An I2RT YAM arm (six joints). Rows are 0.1 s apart.
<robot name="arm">
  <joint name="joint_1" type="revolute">
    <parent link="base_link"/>
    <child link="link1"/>
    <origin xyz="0 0 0.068"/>
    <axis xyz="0 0 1"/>
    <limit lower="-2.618" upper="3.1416"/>
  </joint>
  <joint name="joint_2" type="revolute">
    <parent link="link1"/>
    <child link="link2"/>
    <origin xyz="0.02 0.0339 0.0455" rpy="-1.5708 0 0"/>
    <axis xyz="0 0 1"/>
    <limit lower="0" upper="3.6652"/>
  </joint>
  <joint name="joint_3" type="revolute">
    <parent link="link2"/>
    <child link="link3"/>
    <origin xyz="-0.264 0 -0.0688" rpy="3.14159 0 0"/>
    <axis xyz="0 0 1"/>
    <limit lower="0" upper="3.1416"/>
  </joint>
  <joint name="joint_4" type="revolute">
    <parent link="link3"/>
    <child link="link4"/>
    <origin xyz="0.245 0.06 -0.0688"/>
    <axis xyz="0 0 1"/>
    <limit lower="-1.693" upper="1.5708"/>
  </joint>
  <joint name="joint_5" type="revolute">
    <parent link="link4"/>
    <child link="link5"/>
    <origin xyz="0.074 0.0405 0.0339" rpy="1.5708 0 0"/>
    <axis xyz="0 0 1"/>
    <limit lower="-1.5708" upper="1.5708"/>
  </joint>
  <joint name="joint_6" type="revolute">
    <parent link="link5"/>
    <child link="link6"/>
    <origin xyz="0.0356 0 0.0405" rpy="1.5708 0 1.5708"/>
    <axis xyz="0 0 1"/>
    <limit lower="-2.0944" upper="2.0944"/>
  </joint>
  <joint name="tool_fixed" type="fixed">
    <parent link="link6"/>
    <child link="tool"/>
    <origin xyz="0 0 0" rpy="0 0 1.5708"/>
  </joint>
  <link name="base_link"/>
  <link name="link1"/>
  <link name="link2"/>
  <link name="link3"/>
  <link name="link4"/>
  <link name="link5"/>
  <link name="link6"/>
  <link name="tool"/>
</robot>
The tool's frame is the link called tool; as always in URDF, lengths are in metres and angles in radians.
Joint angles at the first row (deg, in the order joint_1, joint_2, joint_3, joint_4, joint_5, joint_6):
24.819 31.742 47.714 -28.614 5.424 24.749
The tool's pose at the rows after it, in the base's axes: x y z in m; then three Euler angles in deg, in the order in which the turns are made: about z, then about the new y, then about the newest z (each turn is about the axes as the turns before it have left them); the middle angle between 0 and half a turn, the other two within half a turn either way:
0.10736 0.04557 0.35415 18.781 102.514 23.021
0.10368 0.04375 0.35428 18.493 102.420 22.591
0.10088 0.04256 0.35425 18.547 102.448 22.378
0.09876 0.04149 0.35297 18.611 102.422 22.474
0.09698 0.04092 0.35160 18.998 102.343 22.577
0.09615 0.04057 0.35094 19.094 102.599 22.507
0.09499 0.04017 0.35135 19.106 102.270 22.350
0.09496 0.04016 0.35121 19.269 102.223 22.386
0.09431 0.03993 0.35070 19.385 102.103 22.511
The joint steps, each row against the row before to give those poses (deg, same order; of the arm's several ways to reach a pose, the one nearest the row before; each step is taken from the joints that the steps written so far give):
-0.035 -0.947 0.164 -1.050 0.436 -0.423
0.048 -0.873 0.040 -0.827 0.330 -0.366
0.049 -0.631 0.053 -0.711 -0.006 -0.212
-0.093 -0.674 -0.301 -0.343 -0.152 0.060
-0.003 -0.603 -0.355 -0.161 -0.379 0.010
-0.026 -0.191 -0.030 -0.416 -0.125 -0.071
0.101 -0.309 -0.021 0.041 0.094 -0.170
-0.079 -0.045 -0.059 0.066 -0.236 -0.021
-0.005 -0.255 -0.172 0.040 -0.115 0.089

